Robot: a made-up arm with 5 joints.
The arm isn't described. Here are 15 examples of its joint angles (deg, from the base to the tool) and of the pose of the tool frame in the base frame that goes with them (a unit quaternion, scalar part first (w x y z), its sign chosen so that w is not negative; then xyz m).
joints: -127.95 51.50 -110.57 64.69 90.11
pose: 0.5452 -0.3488 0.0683 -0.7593 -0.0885 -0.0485 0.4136
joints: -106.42 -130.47 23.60 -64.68 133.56
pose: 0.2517 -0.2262 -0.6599 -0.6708 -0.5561 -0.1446 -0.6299
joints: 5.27 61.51 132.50 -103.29 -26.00
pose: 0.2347 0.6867 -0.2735 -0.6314 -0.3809 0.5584 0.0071
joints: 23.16 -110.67 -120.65 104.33 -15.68
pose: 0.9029 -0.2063 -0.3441 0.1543 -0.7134 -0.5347 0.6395
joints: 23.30 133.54 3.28 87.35 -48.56
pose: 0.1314 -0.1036 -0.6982 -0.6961 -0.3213 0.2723 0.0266
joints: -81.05 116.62 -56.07 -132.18 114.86
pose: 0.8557 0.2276 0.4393 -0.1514 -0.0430 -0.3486 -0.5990
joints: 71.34 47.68 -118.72 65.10 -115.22
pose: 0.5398 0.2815 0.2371 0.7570 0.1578 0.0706 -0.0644
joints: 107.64 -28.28 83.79 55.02 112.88
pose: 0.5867 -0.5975 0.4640 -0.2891 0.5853 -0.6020 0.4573
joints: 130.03 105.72 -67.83 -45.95 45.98
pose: 0.8521 0.4847 0.0028 -0.1972 0.2426 -0.4604 0.1385
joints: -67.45 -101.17 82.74 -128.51 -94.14
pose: 0.4863 -0.1577 0.8394 -0.1846 -0.3211 -0.6549 -0.0599
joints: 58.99 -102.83 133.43 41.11 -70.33
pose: 0.3958 -0.8036 -0.1639 0.4131 -0.3230 -0.2167 0.9713
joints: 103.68 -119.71 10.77 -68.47 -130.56
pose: 0.6750 0.0490 -0.1700 0.7163 0.7363 -0.1408 0.5248
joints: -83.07 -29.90 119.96 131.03 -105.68
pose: 0.0478 -0.7718 -0.2242 -0.5931 -0.3833 -0.0291 -0.1769
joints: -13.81 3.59 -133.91 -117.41 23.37
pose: 0.0603 -0.3832 -0.5354 -0.7502 -0.2110 0.3495 -0.1575
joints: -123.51 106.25 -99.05 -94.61 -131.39
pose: 0.7572 -0.0900 -0.6407 0.0902 0.3144 -0.2717 -0.1525
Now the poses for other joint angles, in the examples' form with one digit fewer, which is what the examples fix.
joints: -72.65 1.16 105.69 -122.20 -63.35
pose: 0.315 -0.849 0.355 -0.231 -0.033 0.215 0.246
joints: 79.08 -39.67 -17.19 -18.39 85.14
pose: 0.904 -0.378 -0.133 0.148 0.362 -0.217 0.941
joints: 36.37 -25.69 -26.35 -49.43 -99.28
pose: 0.421 -0.227 0.737 -0.478 -0.164 -0.283 0.788
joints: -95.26 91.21 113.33 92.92 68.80
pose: 0.777 -0.094 -0.596 -0.179 -0.489 -0.020 0.056
